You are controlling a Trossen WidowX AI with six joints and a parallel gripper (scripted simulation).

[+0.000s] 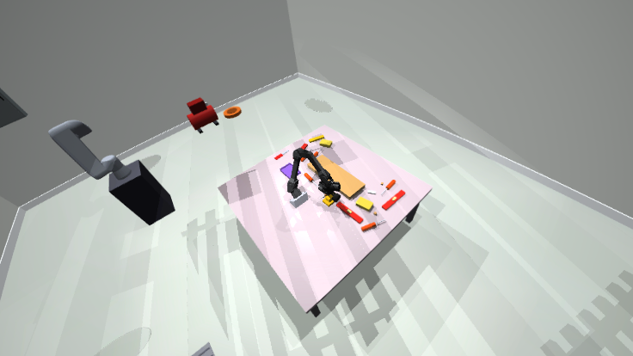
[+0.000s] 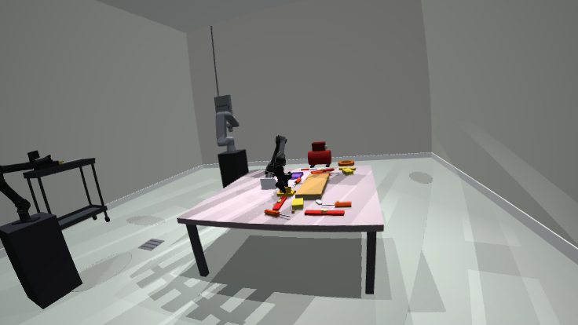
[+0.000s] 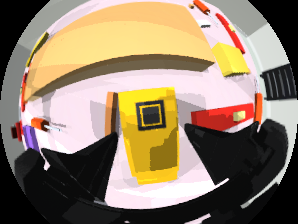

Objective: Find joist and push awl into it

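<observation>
My gripper tip is now 60 mm to the right of the orange-handled awl, 20 mm past it and 20 mm above it. The rest, counted from my gripper tip: yellow stud finder: 20 mm above, 10 mm ahead; then purple tray: 480 mm to the left, 80 mm behind, 10 mm below.
</observation>
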